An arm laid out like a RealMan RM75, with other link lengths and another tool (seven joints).
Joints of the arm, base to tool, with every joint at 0 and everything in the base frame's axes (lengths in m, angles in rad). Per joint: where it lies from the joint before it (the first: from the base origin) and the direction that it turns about. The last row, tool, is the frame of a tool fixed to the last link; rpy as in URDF.
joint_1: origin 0 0 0.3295 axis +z
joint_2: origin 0 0 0 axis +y
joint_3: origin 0 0 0.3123 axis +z
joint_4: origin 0 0 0 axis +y
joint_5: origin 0 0 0.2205 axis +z
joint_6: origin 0 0 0 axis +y
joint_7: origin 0 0 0.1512 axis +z
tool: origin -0.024 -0.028 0.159 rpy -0.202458 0 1.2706
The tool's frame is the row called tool.
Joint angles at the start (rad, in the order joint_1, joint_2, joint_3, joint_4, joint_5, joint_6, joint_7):
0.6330 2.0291 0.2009 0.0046 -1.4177 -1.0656 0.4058
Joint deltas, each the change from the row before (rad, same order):
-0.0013 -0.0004 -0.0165 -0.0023 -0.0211 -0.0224 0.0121
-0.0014 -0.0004 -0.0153 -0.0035 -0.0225 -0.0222 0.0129
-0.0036 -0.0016 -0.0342 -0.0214 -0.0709 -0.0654 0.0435
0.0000 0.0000 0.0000 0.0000 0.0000 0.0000 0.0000
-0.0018 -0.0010 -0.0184 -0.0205 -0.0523 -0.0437 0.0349
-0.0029 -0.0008 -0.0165 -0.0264 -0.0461 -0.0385 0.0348
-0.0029 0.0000 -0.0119 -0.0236 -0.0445 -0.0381 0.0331
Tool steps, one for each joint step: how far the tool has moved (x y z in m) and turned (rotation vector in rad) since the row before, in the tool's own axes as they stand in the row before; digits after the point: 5 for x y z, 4 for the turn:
0.00957 0.00557 0.00140 -0.0181 0.0343 -0.0013
0.00939 0.00542 0.00136 -0.0175 0.0345 -0.0008
0.02351 0.01641 0.00330 -0.0509 0.0955 -0.0018
0.00000 0.00000 0.00000 0.0000 0.0000 0.0000
0.01509 0.01046 0.00267 -0.0314 0.0652 0.0023
0.01127 0.00855 0.00158 -0.0239 0.0570 0.0003
0.01149 0.00761 0.00110 -0.0214 0.0534 0.0053

